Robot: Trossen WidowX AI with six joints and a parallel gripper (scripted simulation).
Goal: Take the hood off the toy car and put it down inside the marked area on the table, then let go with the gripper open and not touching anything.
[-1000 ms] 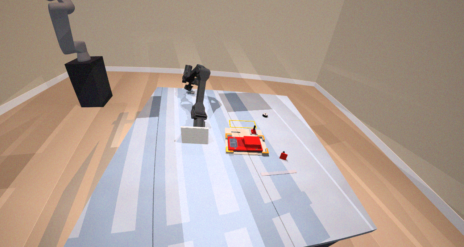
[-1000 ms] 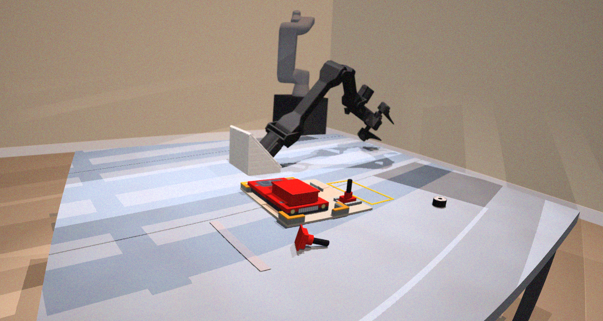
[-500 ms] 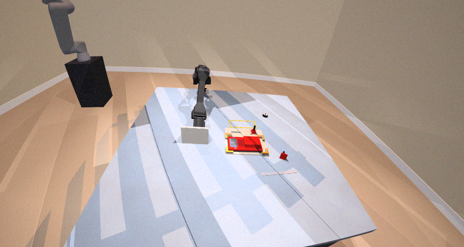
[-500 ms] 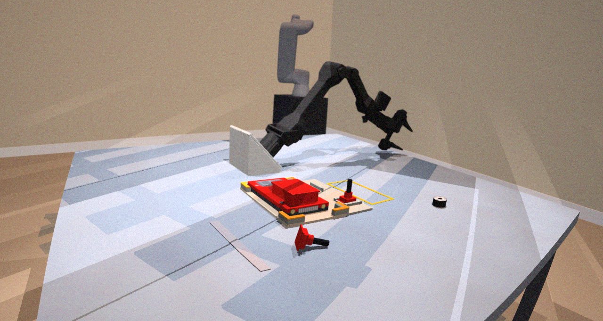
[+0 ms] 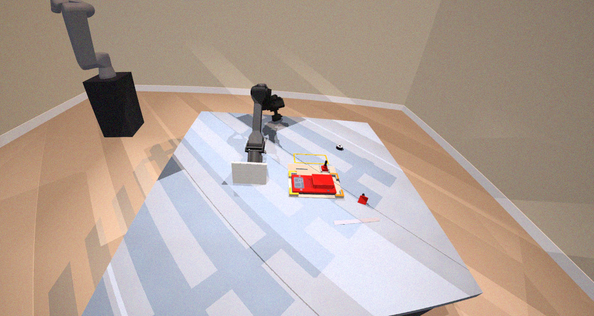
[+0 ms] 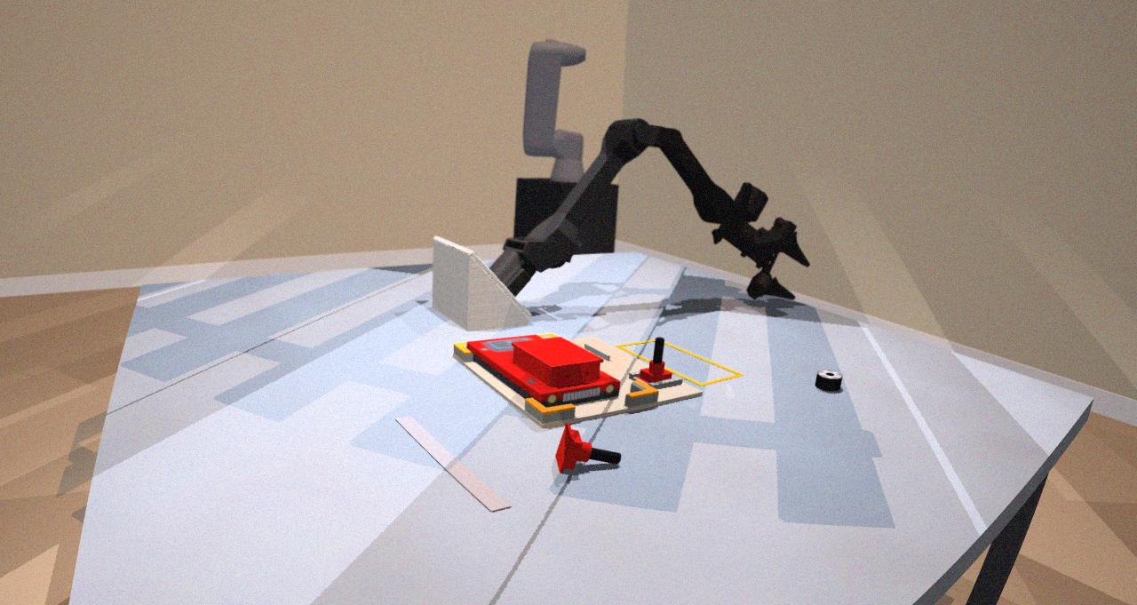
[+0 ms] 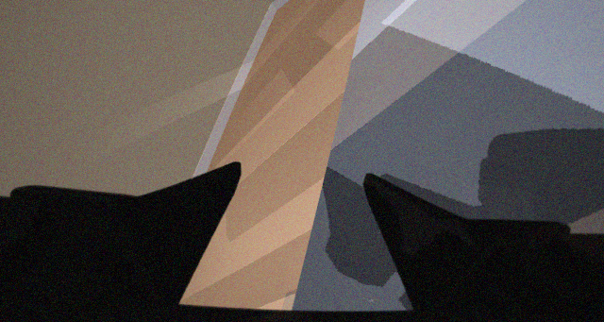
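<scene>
Now: gripper tip 420 mm to the left of the black ring, 310 mm short of it and 40 mm above it. The rest, counted from my gripper tip: thin strip 950 mm to the right, 200 mm ahead, 50 mm below.
</scene>
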